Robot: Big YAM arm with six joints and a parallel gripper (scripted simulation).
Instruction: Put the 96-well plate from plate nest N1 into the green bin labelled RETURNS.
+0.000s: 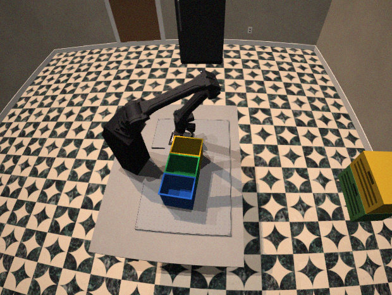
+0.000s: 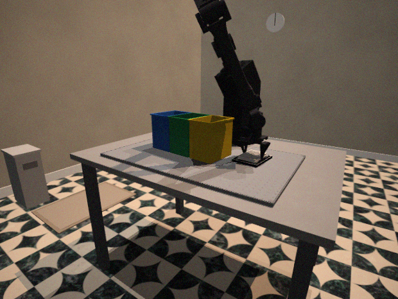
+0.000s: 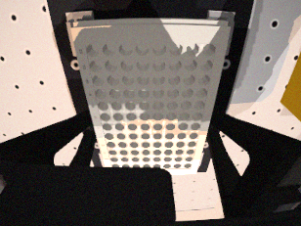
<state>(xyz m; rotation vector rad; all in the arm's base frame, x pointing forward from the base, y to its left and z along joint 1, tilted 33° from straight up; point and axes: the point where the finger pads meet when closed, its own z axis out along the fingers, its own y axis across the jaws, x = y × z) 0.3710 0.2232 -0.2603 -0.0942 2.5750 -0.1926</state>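
Right now the black plate nest is 2 cm below my hand. Round my hand: white 96-well plate (right at my hand); green bin (30 cm to the right, 10 cm ahead, 7 cm above); yellow bin (17 cm to the right, 9 cm ahead, 7 cm above).
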